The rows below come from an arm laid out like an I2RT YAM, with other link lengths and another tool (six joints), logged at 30 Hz.
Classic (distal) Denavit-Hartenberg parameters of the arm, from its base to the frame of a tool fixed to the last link. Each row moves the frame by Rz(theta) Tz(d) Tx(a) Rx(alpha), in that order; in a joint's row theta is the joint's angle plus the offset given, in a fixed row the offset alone. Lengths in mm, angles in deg.
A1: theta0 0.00, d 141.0, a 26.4, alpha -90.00
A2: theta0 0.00, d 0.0, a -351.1, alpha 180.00
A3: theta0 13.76, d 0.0, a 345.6, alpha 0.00
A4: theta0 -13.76, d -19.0, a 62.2, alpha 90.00
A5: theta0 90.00, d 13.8, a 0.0, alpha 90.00
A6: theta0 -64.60, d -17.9, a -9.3, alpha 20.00
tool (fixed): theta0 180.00, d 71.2, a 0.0, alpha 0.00
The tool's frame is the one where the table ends.
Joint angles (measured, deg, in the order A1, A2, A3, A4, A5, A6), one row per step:
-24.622 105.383 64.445 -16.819 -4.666 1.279
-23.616 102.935 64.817 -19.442 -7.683 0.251
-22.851 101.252 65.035 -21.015 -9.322 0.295
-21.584 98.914 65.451 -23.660 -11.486 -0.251
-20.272 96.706 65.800 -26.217 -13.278 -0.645
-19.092 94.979 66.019 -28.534 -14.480 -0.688
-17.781 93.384 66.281 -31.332 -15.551 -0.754
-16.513 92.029 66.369 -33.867 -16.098 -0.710
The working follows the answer.
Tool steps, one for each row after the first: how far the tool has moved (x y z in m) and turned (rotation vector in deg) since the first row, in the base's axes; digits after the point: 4 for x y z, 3 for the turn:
-0.0038 0.0135 0.0203 1.702 -1.099 3.483
-0.0065 0.0228 0.0340 2.855 -1.960 5.096
-0.0113 0.0375 0.0531 4.206 -2.717 7.984
-0.0171 0.0521 0.0704 5.410 -3.246 10.583
-0.0226 0.0646 0.0831 6.516 -3.250 12.417
-0.0289 0.0779 0.0945 7.756 -2.666 14.283
-0.0353 0.0901 0.1029 8.699 -1.760 15.715

Tool pose at each row, in the base's axes (x y z in m, rotation vector in deg; rounded; the steps above come from the unrounded poses):
0.4527 -0.1538 0.2236 52.289 126.481 28.968
0.4489 -0.1403 0.2439 48.969 127.269 32.932
0.4462 -0.1310 0.2576 47.445 127.236 35.297
0.4414 -0.1163 0.2767 44.658 127.882 38.437
0.4357 -0.1017 0.2940 42.170 128.536 41.194
0.4301 -0.0892 0.3067 40.671 129.276 43.322
0.4238 -0.0758 0.3181 39.418 130.540 45.455
0.4175 -0.0637 0.3265 38.618 131.929 46.956

